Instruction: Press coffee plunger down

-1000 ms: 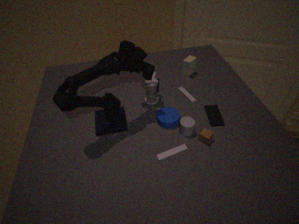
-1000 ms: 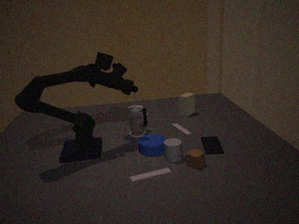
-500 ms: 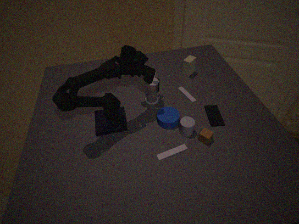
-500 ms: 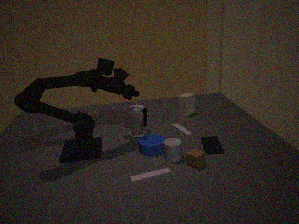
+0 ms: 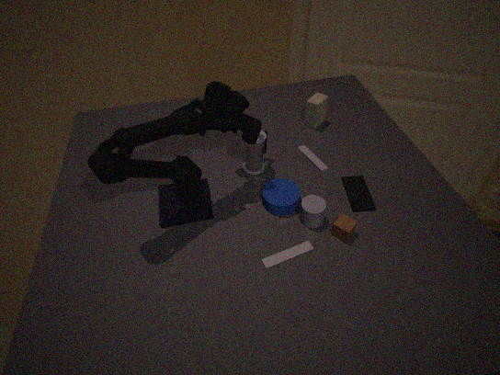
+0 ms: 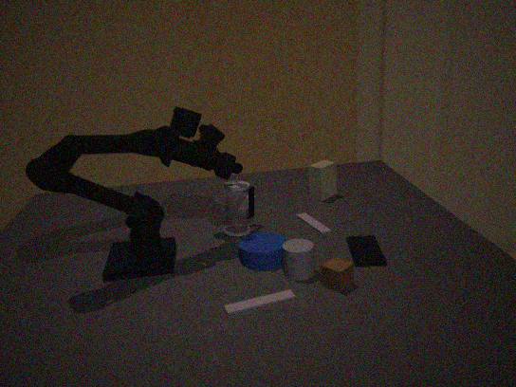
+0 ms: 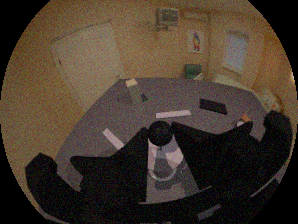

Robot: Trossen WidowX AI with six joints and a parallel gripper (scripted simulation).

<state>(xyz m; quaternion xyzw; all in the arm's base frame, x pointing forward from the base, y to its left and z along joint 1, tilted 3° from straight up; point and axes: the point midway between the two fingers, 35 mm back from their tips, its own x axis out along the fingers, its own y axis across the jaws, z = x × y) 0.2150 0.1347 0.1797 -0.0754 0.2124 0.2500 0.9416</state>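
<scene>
Right now the coffee press is 100 mm below my gripper tip and 10 mm to the left of it. Round my gripper tip: grey cylinder 260 mm to the right, 150 mm below, 130 mm ahead; then pale block 250 mm ahead, 240 mm to the left, 130 mm below; then blue round box 180 mm to the right, 160 mm below, 50 mm ahead.
</scene>
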